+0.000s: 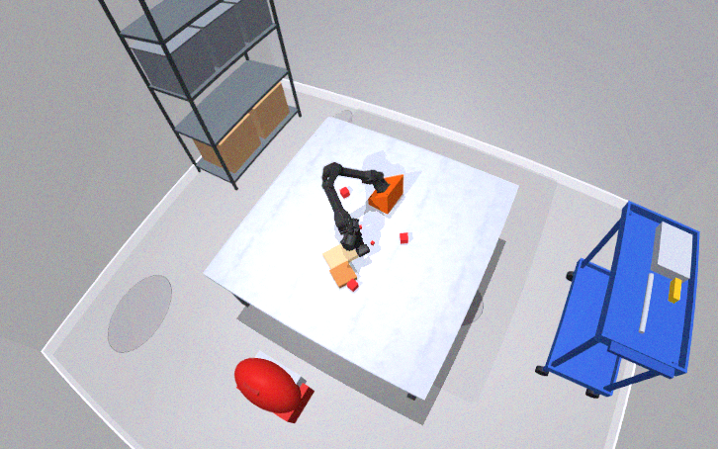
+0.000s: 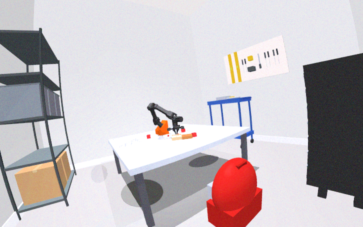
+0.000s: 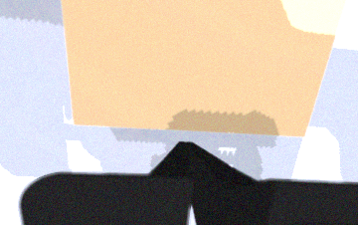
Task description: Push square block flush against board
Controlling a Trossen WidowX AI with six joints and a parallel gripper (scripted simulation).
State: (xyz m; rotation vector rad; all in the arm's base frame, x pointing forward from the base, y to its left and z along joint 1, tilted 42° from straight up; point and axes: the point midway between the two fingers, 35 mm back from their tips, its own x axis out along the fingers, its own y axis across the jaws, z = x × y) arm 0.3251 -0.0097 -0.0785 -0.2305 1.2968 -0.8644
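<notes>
Now: the tan board 9 cm ahead of my gripper tip, 4 cm to the right of it and 1 cm above it. Round my gripper tip: square block 17 cm ahead, 3 cm to the left, 1 cm above.
</notes>
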